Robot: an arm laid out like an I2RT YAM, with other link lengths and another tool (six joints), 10 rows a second.
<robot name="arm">
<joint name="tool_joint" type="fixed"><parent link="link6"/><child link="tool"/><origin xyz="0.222 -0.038 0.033" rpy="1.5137 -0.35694 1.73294"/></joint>
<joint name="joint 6" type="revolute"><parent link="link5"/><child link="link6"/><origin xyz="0.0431 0 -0.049" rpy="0 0 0"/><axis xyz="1 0 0"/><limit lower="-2.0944" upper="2.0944"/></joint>
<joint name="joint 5" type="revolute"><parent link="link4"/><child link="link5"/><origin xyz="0.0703 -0.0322 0.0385" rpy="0 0 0"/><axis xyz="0 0 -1"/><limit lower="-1.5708" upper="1.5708"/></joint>
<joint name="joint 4" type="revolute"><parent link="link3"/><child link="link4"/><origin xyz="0.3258 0.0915 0.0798" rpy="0 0 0"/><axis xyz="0 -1 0"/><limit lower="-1.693" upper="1.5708"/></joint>
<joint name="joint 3" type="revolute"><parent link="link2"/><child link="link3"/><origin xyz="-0.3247 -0.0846 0" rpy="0 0 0"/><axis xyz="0 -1 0"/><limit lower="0" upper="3.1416"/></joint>
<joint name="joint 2" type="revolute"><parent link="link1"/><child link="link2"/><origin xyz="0.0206 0.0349 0.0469" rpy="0 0 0"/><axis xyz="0 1 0"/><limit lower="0" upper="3.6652"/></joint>
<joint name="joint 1" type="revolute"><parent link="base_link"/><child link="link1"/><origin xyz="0 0 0.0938" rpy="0 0 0"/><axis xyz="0 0 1"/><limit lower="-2.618" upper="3.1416"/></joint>
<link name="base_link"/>
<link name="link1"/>
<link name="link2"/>
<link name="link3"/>
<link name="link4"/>
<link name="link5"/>
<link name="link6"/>
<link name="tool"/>
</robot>
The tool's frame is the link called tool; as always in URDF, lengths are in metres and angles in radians.
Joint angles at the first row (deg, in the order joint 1, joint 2, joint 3, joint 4, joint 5, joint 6):
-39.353 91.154 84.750 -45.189 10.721 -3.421
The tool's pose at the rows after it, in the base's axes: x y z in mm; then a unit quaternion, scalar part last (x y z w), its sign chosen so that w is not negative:
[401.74 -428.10 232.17 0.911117 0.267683 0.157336 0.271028]
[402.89 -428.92 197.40 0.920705 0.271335 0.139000 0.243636]
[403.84 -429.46 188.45 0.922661 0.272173 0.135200 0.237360]
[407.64 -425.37 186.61 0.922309 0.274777 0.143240 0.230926]
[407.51 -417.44 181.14 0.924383 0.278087 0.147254 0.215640]
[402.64 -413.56 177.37 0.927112 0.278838 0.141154 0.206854]
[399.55 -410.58 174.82 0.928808 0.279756 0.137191 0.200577]
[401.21 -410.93 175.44 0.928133 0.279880 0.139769 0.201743]
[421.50 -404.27 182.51 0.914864 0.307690 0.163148 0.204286]
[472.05 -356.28 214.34 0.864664 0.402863 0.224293 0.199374]
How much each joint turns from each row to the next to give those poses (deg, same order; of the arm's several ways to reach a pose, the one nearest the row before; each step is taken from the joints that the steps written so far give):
-0.131 3.411 0.001 -1.115 -0.022 0.001
0.000 3.321 0.000 -0.634 -0.022 0.000
-0.001 0.918 0.000 0.044 -0.044 -0.001
0.023 0.000 -0.001 -0.109 -1.202 0.001
-0.023 0.001 0.002 -1.247 -1.399 -0.001
0.000 -0.001 -0.003 -1.266 0.022 0.000
0.022 0.000 0.001 -0.875 -0.022 -0.021
0.000 0.000 0.000 0.284 -0.175 0.000
0.481 -0.393 0.023 1.704 -2.557 -2.536
2.732 -3.038 -0.001 1.269 -7.737 -7.737

